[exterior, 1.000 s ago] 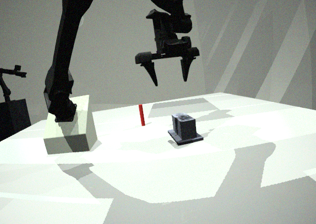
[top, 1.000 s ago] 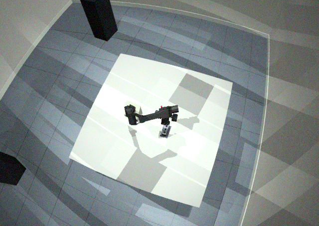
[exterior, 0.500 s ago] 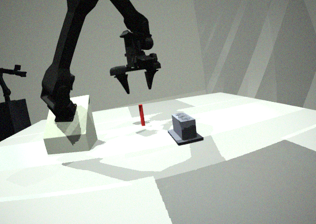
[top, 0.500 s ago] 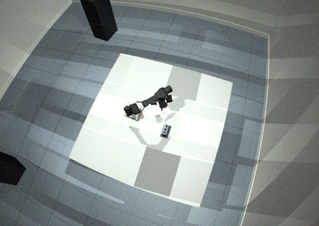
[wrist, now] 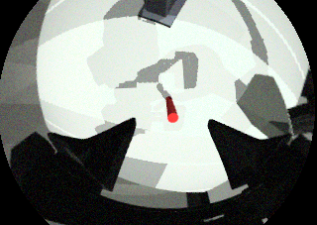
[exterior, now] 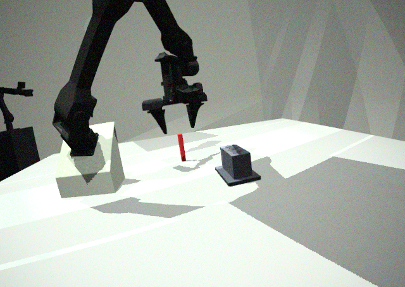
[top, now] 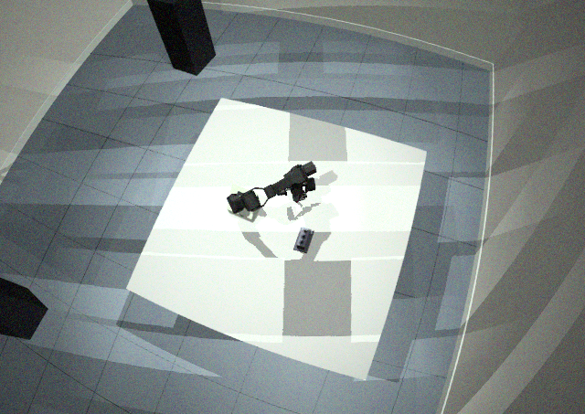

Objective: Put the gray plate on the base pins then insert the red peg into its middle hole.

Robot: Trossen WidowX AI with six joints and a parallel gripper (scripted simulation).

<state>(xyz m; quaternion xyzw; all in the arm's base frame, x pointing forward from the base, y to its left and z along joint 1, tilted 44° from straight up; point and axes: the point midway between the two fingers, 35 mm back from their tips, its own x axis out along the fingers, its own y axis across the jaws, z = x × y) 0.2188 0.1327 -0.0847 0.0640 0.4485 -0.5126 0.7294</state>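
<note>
My gripper tip is now 50 mm above the red peg. Round my gripper tip: gray plate: 130 mm ahead, 170 mm to the right, 40 mm below; base: 130 mm ahead, 170 mm to the right, 80 mm below.
</note>
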